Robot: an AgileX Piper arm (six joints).
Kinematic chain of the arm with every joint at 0, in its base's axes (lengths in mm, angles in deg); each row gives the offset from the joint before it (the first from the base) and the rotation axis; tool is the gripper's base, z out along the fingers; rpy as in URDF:
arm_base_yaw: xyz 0 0 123 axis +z
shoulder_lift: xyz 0 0 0 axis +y
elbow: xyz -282.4 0 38.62 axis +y
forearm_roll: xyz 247.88 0 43.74 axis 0.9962 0 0.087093
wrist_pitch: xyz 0 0 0 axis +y
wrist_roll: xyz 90.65 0 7.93 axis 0.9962 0 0.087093
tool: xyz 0 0 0 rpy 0 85 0
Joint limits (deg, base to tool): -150..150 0..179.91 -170..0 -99.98..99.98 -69.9..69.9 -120..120
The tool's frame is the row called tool.
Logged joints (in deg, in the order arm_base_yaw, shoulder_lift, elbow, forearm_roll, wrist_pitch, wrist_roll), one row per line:
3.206, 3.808, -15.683, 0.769, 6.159, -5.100
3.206, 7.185, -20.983, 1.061, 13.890, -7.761
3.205, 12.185, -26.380, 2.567, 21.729, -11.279
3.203, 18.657, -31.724, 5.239, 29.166, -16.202
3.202, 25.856, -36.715, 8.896, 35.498, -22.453
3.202, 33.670, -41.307, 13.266, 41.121, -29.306
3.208, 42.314, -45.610, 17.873, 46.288, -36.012
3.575, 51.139, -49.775, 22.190, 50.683, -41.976
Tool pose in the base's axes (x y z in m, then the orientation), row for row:
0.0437, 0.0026, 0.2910, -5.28, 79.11, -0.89
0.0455, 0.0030, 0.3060, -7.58, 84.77, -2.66
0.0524, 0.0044, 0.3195, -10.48, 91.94, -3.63
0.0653, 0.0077, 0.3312, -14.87, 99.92, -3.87
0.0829, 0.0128, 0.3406, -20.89, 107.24, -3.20
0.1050, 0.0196, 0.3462, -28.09, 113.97, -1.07
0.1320, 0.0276, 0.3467, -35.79, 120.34, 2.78
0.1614, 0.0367, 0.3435, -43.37, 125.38, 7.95
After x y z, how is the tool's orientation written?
As a rotation vector, in degrees.
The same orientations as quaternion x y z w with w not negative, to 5 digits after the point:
-0.04249, 0.63658, -0.00716, 0.77001
-0.06023, 0.67354, -0.02113, 0.73639
-0.08182, 0.71780, -0.02834, 0.69084
-0.11358, 0.76318, -0.02956, 0.63544
-0.15589, 0.80025, -0.02388, 0.57855
-0.20445, 0.82953, -0.00779, 0.51963
-0.25346, 0.85223, 0.01969, 0.45725
-0.29915, 0.86482, 0.05484, 0.39949

